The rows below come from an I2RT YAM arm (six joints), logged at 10 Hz.
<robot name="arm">
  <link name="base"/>
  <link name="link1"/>
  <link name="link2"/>
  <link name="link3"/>
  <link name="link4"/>
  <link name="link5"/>
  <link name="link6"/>
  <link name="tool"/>
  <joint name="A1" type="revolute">
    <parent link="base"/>
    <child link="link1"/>
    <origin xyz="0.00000 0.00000 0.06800" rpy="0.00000 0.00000 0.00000"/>
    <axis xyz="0 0 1"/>
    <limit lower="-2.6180" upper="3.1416"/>
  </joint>
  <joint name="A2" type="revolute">
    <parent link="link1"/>
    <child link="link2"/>
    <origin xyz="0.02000 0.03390 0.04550" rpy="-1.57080 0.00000 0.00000"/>
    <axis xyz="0 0 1"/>
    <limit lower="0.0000" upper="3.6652"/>
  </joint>
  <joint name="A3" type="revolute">
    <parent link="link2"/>
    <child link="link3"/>
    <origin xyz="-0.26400 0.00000 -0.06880" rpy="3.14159 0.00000 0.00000"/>
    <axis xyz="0 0 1"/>
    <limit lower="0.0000" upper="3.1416"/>
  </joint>
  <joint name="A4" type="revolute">
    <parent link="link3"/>
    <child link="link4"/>
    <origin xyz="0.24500 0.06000 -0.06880" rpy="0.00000 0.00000 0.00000"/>
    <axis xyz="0 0 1"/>
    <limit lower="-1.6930" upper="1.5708"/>
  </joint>
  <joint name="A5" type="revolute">
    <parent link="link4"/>
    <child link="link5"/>
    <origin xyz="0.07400 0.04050 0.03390" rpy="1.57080 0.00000 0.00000"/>
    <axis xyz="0 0 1"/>
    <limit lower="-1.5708" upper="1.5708"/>
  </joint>
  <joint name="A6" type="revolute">
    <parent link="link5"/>
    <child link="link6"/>
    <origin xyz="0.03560 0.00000 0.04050" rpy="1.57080 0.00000 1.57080"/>
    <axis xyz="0 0 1"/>
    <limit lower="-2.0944" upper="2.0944"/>
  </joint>
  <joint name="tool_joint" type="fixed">
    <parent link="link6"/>
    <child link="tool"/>
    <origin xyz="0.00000 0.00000 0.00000" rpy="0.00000 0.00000 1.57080"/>
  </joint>
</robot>
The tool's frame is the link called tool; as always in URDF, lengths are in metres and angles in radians.
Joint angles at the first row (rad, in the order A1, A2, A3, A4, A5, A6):
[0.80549, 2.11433, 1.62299, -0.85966, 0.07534, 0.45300]
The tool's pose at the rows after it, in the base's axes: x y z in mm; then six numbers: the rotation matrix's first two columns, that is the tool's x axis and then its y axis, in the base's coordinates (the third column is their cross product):
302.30 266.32 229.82 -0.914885 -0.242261 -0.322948 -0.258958 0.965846 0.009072
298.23 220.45 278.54 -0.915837 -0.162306 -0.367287 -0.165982 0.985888 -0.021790
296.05 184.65 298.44 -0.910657 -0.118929 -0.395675 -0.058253 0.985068 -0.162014
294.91 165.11 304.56 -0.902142 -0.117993 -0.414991 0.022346 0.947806 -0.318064
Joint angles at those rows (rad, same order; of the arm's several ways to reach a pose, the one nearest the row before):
[0.73452, 1.95754, 1.62299, -0.93748, 0.13981, 0.45299]
[0.65480, 1.81525, 1.62299, -1.05192, 0.19131, 0.45224]
[0.59149, 1.75079, 1.62301, -1.15264, 0.33780, 0.44844]
[0.56096, 1.73283, 1.62294, -1.22242, 0.50069, 0.44805]

